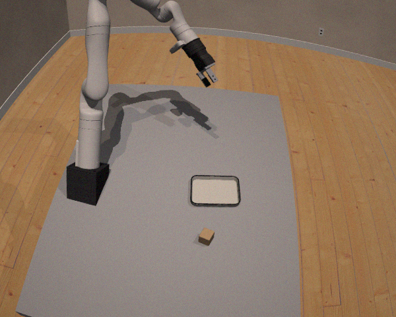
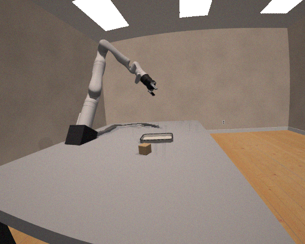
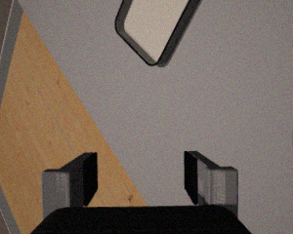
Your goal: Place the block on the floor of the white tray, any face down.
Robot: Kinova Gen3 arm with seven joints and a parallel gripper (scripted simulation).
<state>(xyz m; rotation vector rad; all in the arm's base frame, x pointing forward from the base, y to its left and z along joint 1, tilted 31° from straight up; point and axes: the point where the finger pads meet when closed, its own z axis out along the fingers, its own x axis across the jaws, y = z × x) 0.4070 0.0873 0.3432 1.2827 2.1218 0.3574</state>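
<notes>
Right now my hand is 49 cm to the left of the block and 26 cm above it. Also, from my hand: white tray 3 cm ahead, 29 cm to the right, 27 cm below.
</notes>
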